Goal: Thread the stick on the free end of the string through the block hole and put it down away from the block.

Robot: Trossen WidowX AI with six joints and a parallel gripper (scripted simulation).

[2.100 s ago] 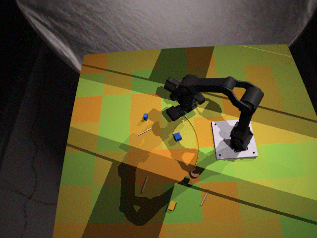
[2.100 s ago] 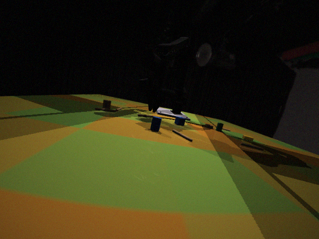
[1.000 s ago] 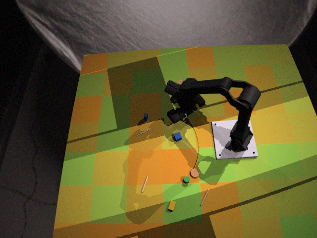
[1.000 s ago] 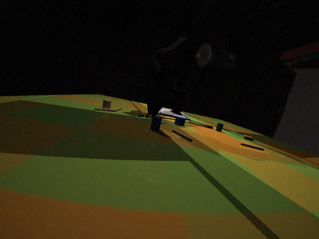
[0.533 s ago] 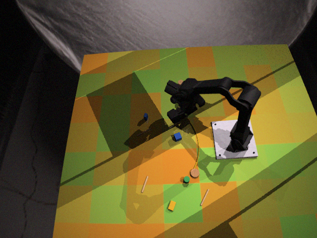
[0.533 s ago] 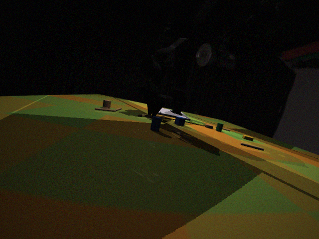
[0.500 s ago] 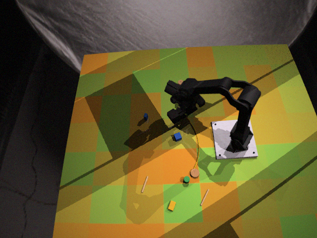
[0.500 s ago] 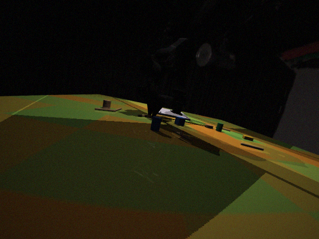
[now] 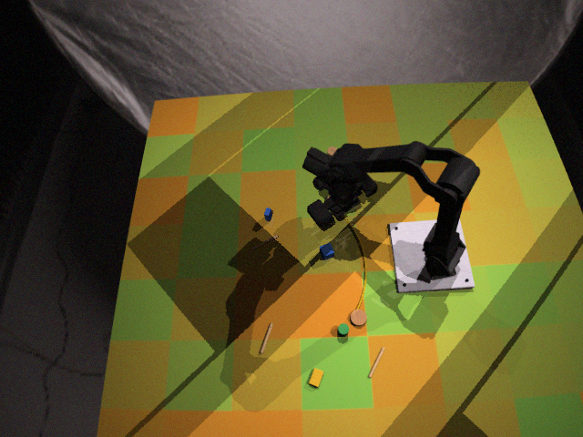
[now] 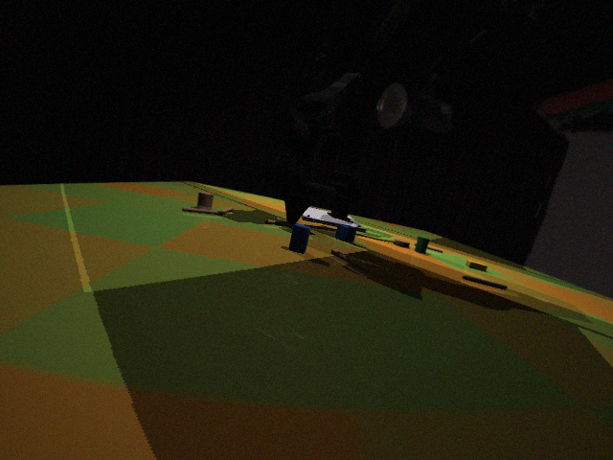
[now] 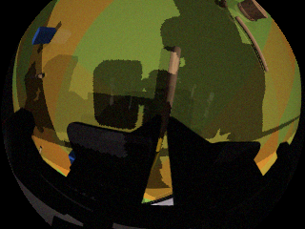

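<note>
Right now my gripper tip is 2 cm short of the round wooden button, 29 cm to the right of it and 1 cm below it. Also, from my gripper tip: brown cylinder (1 cm behind, 19 cm to the right, 2 cm above); loose stick (20 cm ahead, 4 cm to the left); thin wooden stick (1 cm ahead, 1 cm to the right).
</note>
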